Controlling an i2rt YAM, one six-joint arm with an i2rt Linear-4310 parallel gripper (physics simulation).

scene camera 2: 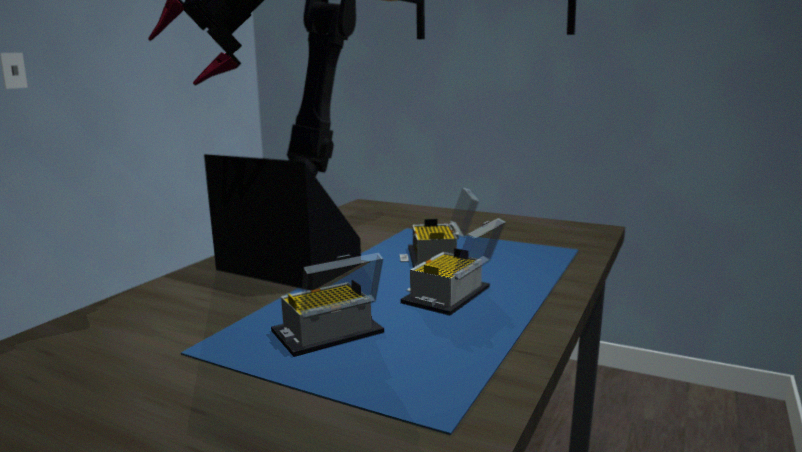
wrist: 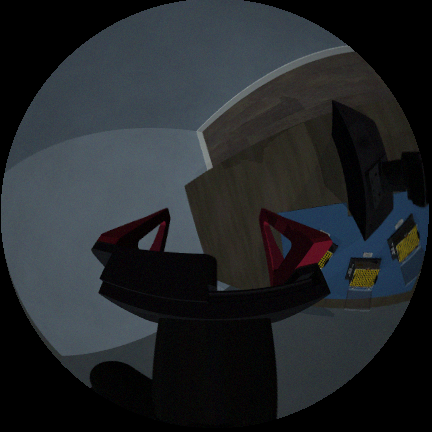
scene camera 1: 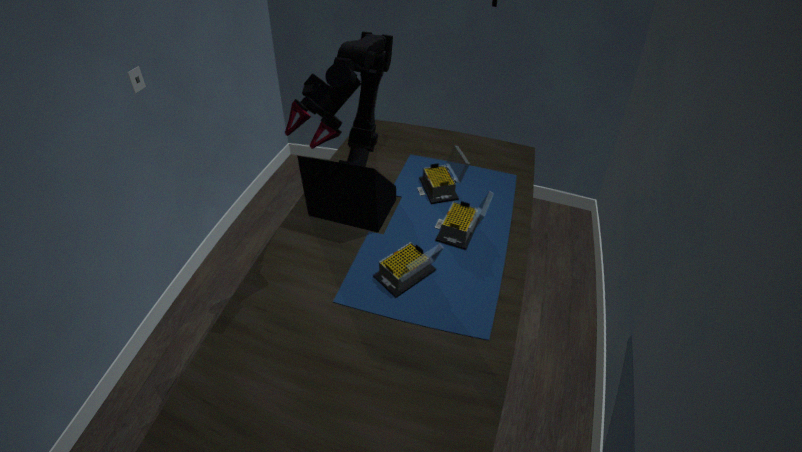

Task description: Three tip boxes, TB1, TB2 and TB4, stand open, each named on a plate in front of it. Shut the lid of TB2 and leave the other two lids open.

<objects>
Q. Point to a blue mat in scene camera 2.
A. At 427,369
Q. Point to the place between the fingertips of my gripper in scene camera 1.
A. At 298,141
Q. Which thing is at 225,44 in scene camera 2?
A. My gripper.
</objects>
